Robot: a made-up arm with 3 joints. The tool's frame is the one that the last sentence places.
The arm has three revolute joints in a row. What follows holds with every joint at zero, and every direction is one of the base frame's. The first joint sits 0.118 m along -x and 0.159 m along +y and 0.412 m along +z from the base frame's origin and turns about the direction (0.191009, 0.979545, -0.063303). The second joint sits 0.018 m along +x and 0.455 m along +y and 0.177 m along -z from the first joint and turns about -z. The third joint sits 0.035 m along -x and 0.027 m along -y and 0.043 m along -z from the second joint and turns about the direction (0.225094, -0.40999, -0.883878). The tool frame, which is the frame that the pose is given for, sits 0.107 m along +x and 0.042 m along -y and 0.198 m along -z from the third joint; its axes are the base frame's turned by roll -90, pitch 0 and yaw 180 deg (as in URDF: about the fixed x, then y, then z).
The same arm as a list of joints. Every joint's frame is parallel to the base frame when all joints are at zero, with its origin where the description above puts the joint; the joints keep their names.
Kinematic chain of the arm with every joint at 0, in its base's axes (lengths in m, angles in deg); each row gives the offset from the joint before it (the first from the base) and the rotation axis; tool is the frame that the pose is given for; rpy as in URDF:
joint 1: xyz -0.118 0.159 0.412 axis 0.191009 0.979545 -0.063303
joint 2: xyz 0.018 0.455 -0.177 axis -z
joint 3: xyz -0.035 -0.027 -0.043 axis 0.225094 -0.40999 -0.883878
tool: xyz 0.107 -0.042 -0.198 rpy -90 0 180

